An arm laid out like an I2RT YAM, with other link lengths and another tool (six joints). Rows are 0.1 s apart.
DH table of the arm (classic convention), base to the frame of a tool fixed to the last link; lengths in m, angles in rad. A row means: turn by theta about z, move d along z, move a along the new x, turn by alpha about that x. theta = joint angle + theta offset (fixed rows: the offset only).
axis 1: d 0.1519  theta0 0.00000  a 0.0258  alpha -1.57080
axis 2: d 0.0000  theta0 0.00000  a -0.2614  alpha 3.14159
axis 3: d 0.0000  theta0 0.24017  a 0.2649  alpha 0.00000
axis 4: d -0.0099  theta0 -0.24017  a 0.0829  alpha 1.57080
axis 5: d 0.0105  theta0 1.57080  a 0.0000  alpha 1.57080
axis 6: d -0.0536  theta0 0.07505  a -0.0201  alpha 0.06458
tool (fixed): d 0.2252  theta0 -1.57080  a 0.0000  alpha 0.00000
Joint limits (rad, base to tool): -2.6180..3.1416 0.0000..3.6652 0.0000..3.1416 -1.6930..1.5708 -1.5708..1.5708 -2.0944..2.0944
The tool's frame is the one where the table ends.
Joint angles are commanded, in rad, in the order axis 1, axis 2, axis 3, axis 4, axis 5, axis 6. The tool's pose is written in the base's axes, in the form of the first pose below.
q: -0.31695, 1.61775, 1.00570, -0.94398, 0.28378, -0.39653
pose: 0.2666, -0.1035, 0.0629; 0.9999, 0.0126, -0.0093; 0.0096, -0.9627, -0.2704; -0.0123, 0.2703, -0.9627
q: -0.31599, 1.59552, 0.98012, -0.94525, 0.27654, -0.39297
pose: 0.2602, -0.0999, 0.0621; 0.9999, 0.0106, -0.0111; 0.0074, -0.9649, -0.2626; -0.0135, 0.2625, -0.9648
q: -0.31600, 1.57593, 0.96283, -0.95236, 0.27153, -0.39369
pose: 0.2546, -0.0972, 0.0627; 0.9998, 0.0122, -0.0140; 0.0082, -0.9665, -0.2565; -0.0166, 0.2564, -0.9664
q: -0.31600, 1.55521, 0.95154, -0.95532, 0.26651, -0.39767
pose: 0.2521, -0.0954, 0.0648; 0.9999, 0.0142, -0.0065; 0.0121, -0.9672, -0.2536; -0.0099, 0.2535, -0.9673
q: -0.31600, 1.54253, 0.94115, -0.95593, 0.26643, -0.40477
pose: 0.2494, -0.0944, 0.0653; 0.9998, 0.0209, -0.0049; 0.0189, -0.9671, -0.2536; -0.0101, 0.2535, -0.9673
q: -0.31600, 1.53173, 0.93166, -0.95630, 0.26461, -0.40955
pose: 0.2470, -0.0933, 0.0655; 0.9997, 0.0253, -0.0035; 0.0236, -0.9675, -0.2519; -0.0098, 0.2518, -0.9677
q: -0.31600, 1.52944, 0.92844, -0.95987, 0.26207, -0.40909
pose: 0.2455, -0.0923, 0.0652; 0.9996, 0.0257, -0.0069; 0.0232, -0.9684, -0.2483; -0.0131, 0.2480, -0.9687
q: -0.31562, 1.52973, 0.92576, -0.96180, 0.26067, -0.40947
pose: 0.2442, -0.0916, 0.0644; 0.9996, 0.0275, -0.0109; 0.0240, -0.9691, -0.2455; -0.0173, 0.2451, -0.9693
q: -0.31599, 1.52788, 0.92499, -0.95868, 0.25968, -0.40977
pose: 0.2448, -0.0917, 0.0647; 0.9996, 0.0264, -0.0068; 0.0239, -0.9690, -0.2458; -0.0131, 0.2455, -0.9693
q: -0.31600, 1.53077, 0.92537, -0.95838, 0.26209, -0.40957
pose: 0.2447, -0.0921, 0.0641; 0.9996, 0.0269, -0.0096; 0.0237, -0.9686, -0.2474; -0.0159, 0.2470, -0.9689
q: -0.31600, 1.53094, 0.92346, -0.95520, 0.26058, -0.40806
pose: 0.2449, -0.0919, 0.0636; 0.9997, 0.0250, -0.0081; 0.0223, -0.9689, -0.2464; -0.0140, 0.2461, -0.9691
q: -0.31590, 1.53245, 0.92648, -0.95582, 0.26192, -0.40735
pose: 0.2456, -0.0923, 0.0640; 0.9997, 0.0243, -0.0077; 0.0216, -0.9685, -0.2480; -0.0135, 0.2477, -0.9687
